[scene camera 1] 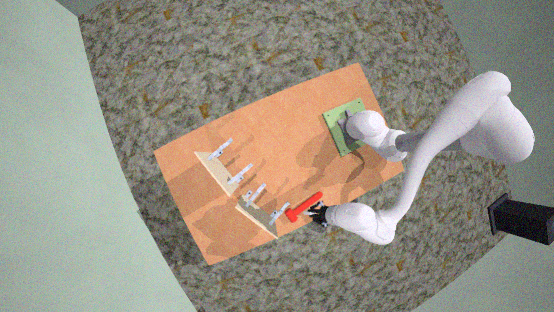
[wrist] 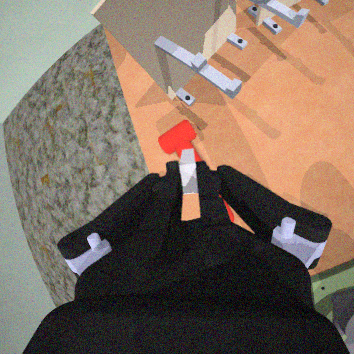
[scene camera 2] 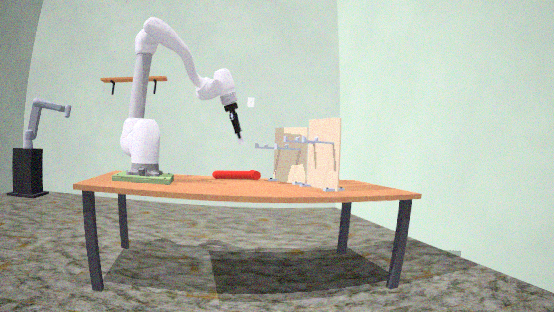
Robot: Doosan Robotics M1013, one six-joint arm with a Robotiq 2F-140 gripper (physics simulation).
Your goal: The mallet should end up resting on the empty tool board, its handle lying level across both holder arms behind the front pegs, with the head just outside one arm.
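Where they show: gripper, between the fingertips: (scene camera 1: 305, 212) (wrist: 188, 159) (scene camera 2: 242, 144); arm's base, origin of its link: (scene camera 1: 352, 128) (scene camera 2: 144, 174).
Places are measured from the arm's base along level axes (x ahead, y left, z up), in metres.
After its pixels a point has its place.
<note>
The red mallet (scene camera 1: 306, 205) {x 0.491, y 0.332, z 0.018 m} (scene camera 2: 236, 174) {x 0.500, y 0.313, z 0.001 m} (wrist: 176, 137) {x 0.597, y 0.354, z 0.023 m} lies on the table, its head toward the tool boards and its handle toward the robot base. My gripper (scene camera 1: 309, 212) {x 0.525, y 0.317, z 0.168 m} (scene camera 2: 241, 141) {x 0.525, y 0.317, z 0.168 m} (wrist: 188, 159) {x 0.525, y 0.317, z 0.168 m} is shut and empty, well above the mallet. In the wrist view it hides most of the handle. Two upright pale tool boards stand at the far end. The nearer one to the mallet (scene camera 1: 262, 220) {x 0.759, y 0.256, z 0.181 m} (scene camera 2: 284, 165) {x 0.756, y 0.262, z 0.063 m} (wrist: 145, 40) {x 0.726, y 0.317, z 0.175 m} has a grey holder arm (scene camera 1: 279, 213) {x 0.661, y 0.263, z 0.159 m} (wrist: 197, 66) {x 0.643, y 0.261, z 0.170 m} closest to the mallet head. I see no tool on the arms of either board.
The other tool board (scene camera 1: 215, 167) {x 0.874, y -0.101, z 0.183 m} (scene camera 2: 331, 131) {x 0.885, y -0.138, z 0.242 m} stands beside it with its own grey arms. Small grey brackets sit at the boards' feet. The robot base stands on a green plate (scene camera 1: 333, 125) {x 0.123, y -0.068, z 0.000 m} (scene camera 2: 120, 177) {x -0.100, y -0.175, z -0.008 m} at the opposite end of the wooden table (scene camera 1: 280, 115) {x 0.418, y -0.258, z -0.026 m} (scene camera 2: 200, 187) {x 0.304, y -0.190, z -0.026 m}. The mallet lies near one long table edge.
</note>
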